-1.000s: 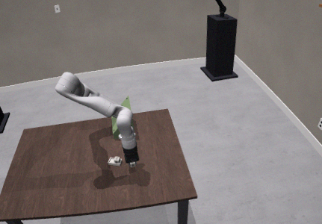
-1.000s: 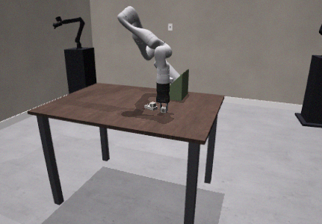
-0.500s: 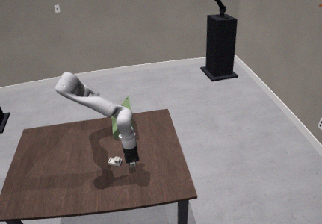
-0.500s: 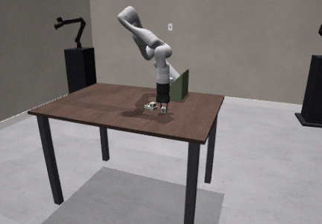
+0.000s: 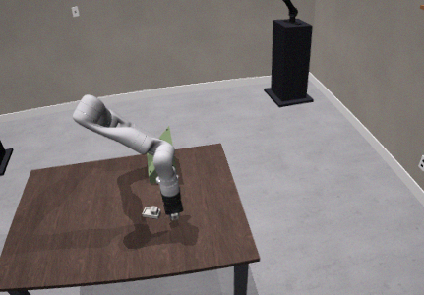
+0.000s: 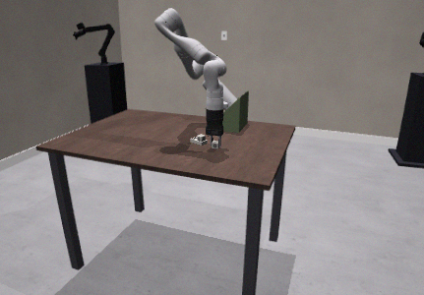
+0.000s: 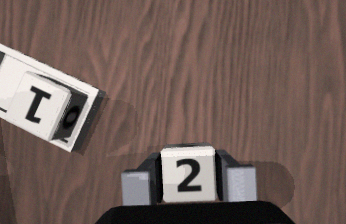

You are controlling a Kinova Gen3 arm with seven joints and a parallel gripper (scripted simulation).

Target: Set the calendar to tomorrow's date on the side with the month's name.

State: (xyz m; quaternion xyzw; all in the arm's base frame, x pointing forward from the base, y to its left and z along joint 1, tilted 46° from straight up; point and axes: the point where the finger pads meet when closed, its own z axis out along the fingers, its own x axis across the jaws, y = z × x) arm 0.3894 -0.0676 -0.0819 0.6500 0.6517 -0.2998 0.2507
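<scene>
Right now my hand is 1 cm above the digit cube. From my hand the other things lie so: white calendar tray 10 cm to the right, 5 cm behind, 2 cm below; white cube 8 cm to the right, 4 cm behind.
</scene>
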